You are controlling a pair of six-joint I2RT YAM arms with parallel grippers.
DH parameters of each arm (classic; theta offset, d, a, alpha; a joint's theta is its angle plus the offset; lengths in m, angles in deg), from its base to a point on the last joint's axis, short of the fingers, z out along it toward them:
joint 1: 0 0.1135 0.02 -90
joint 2: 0 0 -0.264 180
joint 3: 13.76 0 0.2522 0
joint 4: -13.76 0 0.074 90
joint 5: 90 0 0 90
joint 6: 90 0.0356 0 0
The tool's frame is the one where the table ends.
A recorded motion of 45 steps. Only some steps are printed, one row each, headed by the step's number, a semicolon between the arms.
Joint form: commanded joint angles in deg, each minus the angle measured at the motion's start. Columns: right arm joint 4, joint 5, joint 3, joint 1, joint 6, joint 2; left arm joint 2, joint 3, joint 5, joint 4, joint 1, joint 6.
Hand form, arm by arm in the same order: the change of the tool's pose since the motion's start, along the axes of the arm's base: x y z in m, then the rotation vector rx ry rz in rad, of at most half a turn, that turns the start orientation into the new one. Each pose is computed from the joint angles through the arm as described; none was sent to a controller.
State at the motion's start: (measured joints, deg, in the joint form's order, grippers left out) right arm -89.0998 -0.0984 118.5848 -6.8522 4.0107 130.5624; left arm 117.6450 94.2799 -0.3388 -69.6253 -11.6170 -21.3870
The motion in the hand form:
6: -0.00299 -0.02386 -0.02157 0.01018 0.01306 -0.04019; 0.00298 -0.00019 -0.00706 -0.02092 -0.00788 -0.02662
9: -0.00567 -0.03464 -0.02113 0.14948 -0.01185 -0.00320; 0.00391 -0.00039 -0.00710 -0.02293 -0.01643 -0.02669
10: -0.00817 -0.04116 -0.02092 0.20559 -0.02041 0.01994; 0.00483 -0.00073 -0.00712 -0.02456 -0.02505 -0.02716
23: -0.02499 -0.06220 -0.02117 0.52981 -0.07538 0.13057; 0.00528 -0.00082 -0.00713 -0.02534 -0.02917 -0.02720
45: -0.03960 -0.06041 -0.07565 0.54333 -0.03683 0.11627; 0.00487 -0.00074 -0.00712 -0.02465 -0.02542 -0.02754
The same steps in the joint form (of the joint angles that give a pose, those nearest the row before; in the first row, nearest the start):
6: 3.69 -0.26 -3.87 -3.28 -1.05 0.65; 0.66 -0.63 1.01 1.97 0.15 1.73
9: 3.32 -7.34 -3.87 -5.38 -6.82 0.66; 0.65 -0.64 1.03 2.47 0.15 1.73
10: 2.78 -9.99 -3.94 -6.54 -9.97 0.65; 0.66 -0.63 1.03 2.97 0.13 1.73
23: -2.41 -25.20 -5.33 -11.19 -26.29 0.70; 0.66 -0.63 1.03 3.21 0.13 1.73
45: 8.00 -25.00 -18.14 -11.58 -26.47 0.81; 0.66 -0.63 1.03 2.99 0.13 1.75

